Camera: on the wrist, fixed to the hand. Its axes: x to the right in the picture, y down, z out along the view.
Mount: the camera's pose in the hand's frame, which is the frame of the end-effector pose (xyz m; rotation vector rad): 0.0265 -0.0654 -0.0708 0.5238 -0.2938 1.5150
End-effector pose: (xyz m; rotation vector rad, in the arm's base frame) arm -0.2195 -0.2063 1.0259 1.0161 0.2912 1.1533
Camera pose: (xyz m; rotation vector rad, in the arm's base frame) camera -0.2147 -0.1499 0.9435 1.9450 -0.5839 2.2770
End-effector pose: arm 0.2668 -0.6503 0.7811 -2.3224 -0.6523 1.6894
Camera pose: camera 0.3247 -0.5735 0.8083 1.6806 -1.4259 -1.7458
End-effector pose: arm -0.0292 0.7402 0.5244 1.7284 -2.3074 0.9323
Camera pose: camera 0.0018 0.7451 0.6193 0.1775 2.1284 -0.8884
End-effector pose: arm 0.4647 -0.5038 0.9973 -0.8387 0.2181 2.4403
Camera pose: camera 0.5198 -0.4596 0.9265 -0.0616 -1.1506 -2.1527
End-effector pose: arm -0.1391 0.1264 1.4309 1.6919 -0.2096 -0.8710
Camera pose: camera -0.0946 0.1868 1.3649 1.2790 -1.7496 0.1484
